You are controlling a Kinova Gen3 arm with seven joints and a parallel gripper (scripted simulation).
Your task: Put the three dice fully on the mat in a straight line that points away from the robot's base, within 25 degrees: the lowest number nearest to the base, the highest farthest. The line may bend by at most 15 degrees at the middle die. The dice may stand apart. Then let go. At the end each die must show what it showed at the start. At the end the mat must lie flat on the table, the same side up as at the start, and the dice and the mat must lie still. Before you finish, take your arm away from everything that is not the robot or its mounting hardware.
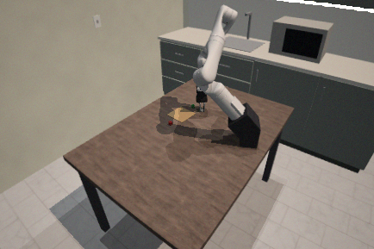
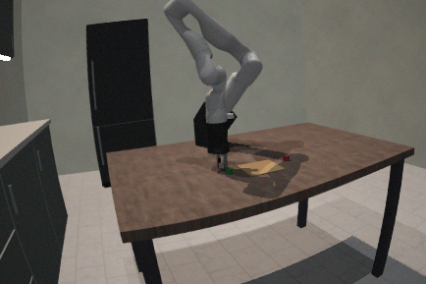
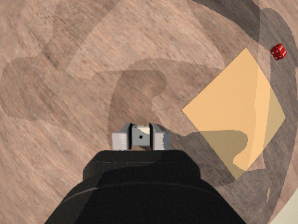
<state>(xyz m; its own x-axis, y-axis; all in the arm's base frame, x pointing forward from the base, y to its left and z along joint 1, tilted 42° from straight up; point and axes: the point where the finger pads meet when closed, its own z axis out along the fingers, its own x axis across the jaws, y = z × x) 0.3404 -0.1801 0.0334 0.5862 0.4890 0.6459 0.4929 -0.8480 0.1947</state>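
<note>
Now: the tan mat 110 mm to the left of my hand, 100 mm ahead of it and 20 mm below it. The rest, counted from my hand: red die: 240 mm to the left, 90 mm ahead, 10 mm below; green die: 80 mm ahead, 10 mm to the right, 10 mm below; white die: 10 mm below.
</note>
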